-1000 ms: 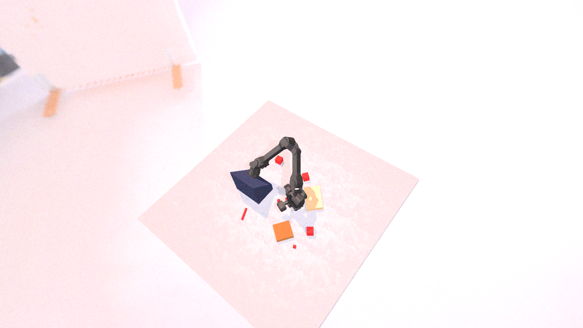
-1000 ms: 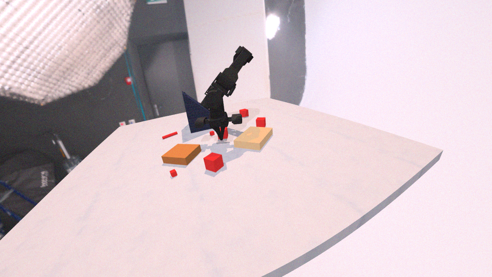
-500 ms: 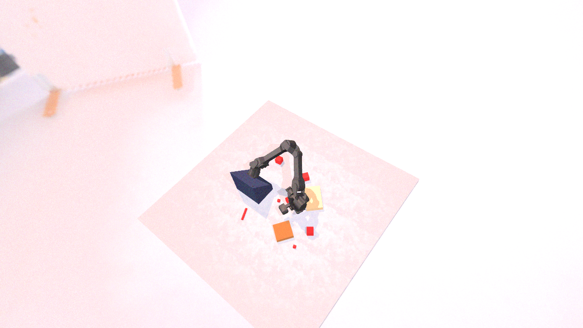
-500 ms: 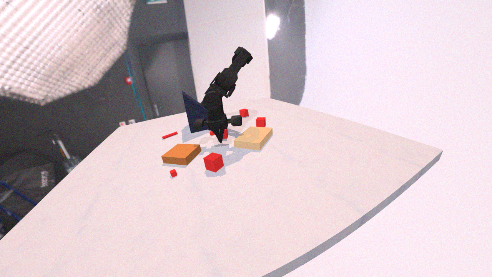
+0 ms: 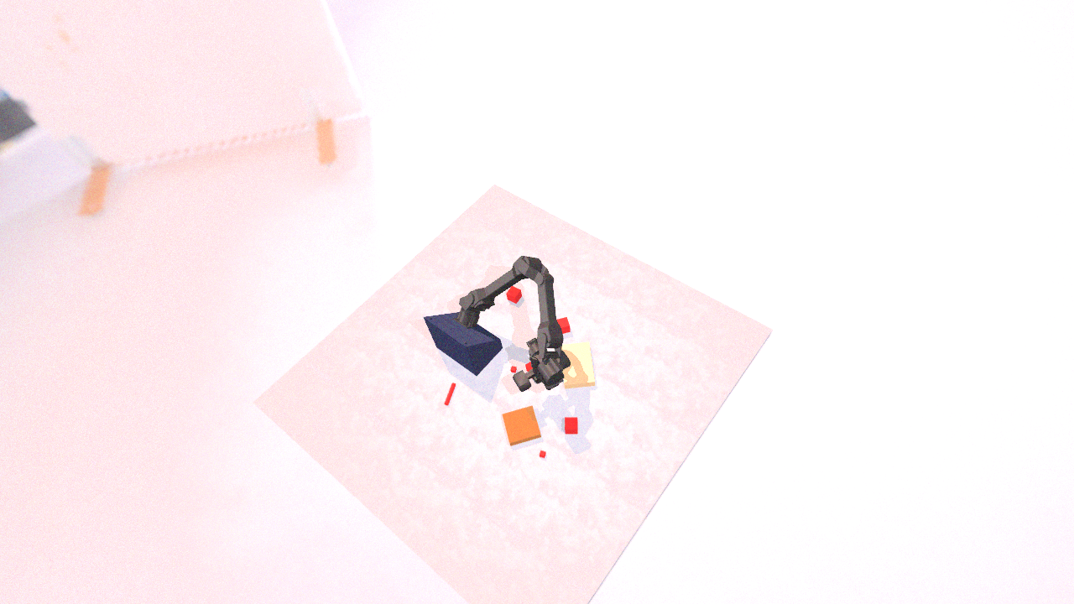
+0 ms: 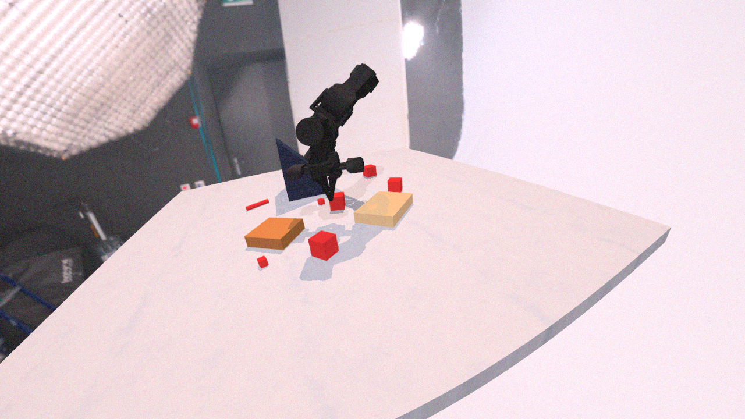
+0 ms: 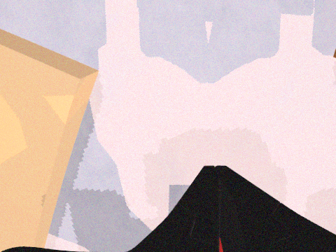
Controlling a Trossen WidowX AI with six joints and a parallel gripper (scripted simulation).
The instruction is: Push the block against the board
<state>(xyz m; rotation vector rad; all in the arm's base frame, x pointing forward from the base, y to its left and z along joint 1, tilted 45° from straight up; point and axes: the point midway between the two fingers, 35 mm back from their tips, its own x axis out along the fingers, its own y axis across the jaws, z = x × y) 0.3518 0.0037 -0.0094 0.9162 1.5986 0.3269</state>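
My gripper tip is now 130 mm to the right of the tan board, 40 mm short of it and 40 mm above it. Round my gripper tip: orange square block: 150 mm to the right, 40 mm below, 20 mm ahead; then red stick: 250 mm behind, 210 mm to the right, 50 mm below.
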